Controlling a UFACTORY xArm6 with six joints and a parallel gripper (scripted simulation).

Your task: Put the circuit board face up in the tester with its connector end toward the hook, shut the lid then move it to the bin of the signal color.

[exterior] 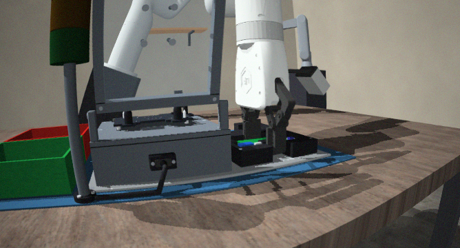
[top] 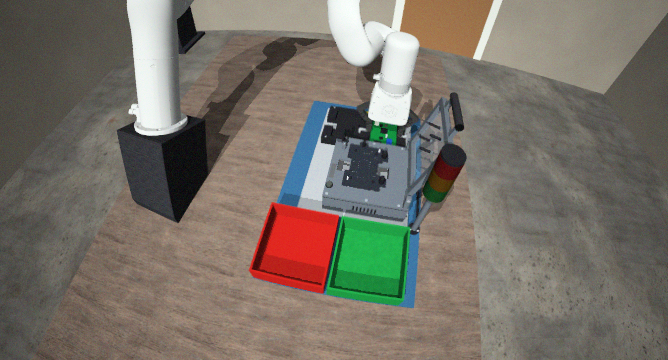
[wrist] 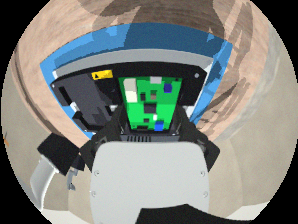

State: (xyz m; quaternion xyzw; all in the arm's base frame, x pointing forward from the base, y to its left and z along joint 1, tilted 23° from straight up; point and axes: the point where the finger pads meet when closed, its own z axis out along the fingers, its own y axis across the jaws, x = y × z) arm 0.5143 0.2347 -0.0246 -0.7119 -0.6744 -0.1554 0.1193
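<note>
Right now my hand is right at the green circuit board. Also, from my hand: plate (16 cm to the right, 5 cm above, 4 cm behind); then clear lid (17 cm to the right, 16 cm above, 8 cm ahead); then green bin (37 cm to the right, 1 cm below, 1 cm behind).
</note>
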